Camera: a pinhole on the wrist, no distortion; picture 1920 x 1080 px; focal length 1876.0 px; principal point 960.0 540.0 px. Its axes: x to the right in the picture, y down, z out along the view. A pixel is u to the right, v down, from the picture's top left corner.
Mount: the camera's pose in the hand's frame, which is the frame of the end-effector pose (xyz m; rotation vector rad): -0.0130 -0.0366 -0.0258 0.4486 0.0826 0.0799
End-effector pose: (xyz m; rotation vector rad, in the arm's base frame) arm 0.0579 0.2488 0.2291 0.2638 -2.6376 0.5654
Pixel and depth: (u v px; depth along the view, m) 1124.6 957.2 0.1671
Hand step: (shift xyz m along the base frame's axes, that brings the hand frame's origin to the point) -0.0455 -0.1273 -0.0827
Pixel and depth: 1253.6 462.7 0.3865
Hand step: -0.1339 -0.3307 -0.1449
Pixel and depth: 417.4 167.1 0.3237
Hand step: 0.0386 -0.3151 -0.1477
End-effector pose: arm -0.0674 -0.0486 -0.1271 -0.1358 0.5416 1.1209
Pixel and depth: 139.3 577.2 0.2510
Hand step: 0.1730 -0.0696 0.2023
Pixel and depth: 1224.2 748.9 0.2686
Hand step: 0.2007 0.0698 0.1520
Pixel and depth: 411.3 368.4 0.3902
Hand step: 0.2990 -0.0632 0.2739
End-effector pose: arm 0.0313 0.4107 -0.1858 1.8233 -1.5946 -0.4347
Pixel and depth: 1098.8 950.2 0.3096
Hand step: -0.0932 -0.1050 -0.2674
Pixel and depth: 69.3 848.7 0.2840
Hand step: -0.0933 0.0540 -0.2942
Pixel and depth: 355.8 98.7 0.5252
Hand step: 0.0068 0.0246 -0.5725
